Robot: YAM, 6 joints.
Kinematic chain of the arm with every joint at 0, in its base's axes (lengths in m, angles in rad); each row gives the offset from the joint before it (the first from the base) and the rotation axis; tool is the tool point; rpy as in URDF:
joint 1: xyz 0 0 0.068 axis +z
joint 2: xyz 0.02 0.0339 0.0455 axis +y
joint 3: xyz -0.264 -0.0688 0 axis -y
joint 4: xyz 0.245 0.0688 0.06 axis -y
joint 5: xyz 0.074 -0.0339 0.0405 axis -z
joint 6: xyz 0.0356 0 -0.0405 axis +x
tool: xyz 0 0 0 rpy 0 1.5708 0
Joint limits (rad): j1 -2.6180..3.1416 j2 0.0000..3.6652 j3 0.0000..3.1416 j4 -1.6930..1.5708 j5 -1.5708..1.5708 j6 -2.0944..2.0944
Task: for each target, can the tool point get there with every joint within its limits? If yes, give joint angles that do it. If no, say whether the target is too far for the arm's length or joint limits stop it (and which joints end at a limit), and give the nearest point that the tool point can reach.
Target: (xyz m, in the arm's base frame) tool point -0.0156 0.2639 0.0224
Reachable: yes | joints 1.6374 2.1001 0.3888 1.0419 0.0570 0.0012
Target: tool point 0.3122 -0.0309 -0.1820
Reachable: yes | joints -0.1968 2.9854 1.1550 0.6659 -1.0441 0.0093
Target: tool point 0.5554 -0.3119 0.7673
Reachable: no: too far | nearest point 0.3920 -0.2201 0.5687 | short by 0.273 m
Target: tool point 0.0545 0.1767 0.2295
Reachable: yes | joints 1.3663 0.8013 0.2895 0.4549 0.5140 1.7551
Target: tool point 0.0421 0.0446 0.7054
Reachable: yes | joints 0.6872 1.2756 2.2072 0.4574 -0.2212 -0.5826
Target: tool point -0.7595 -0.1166 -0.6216
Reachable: no: too far | nearest point -0.4818 -0.0087 -0.2938 | short by 0.443 m
